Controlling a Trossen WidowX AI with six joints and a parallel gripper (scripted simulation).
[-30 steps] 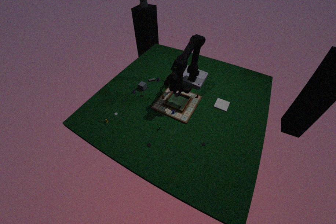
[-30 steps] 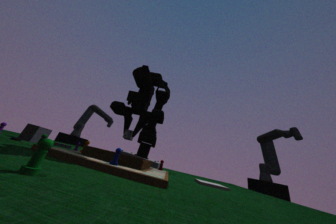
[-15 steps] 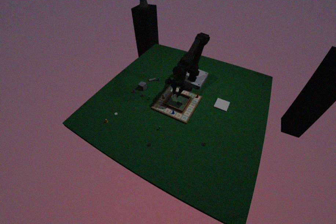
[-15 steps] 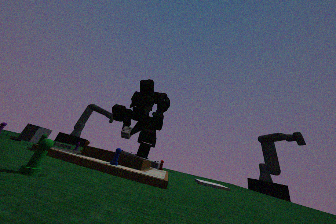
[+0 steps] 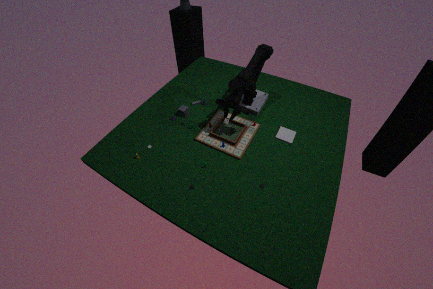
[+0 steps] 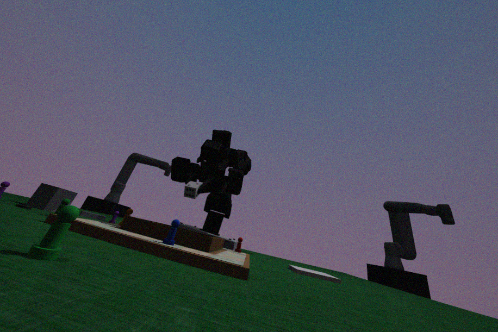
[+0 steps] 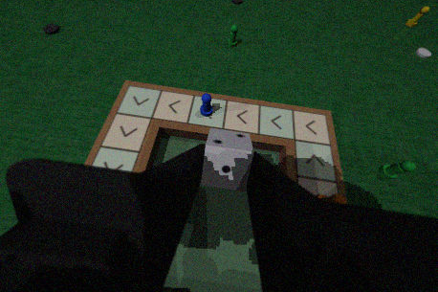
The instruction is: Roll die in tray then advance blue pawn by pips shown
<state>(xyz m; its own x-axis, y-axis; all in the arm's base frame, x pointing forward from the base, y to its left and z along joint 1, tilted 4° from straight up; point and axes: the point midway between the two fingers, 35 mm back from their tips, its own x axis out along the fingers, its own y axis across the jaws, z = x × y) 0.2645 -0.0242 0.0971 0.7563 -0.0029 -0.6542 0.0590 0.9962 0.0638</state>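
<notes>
The blue pawn lies 90 mm ahead of my gripper tip, 20 mm to the left of it and 80 mm below it. Also, from my gripper tip: green tray (20 mm behind, 100 mm below); white die (right at my gripper tip); orange pawn (10 mm behind, 110 mm to the right, 80 mm below).
</notes>
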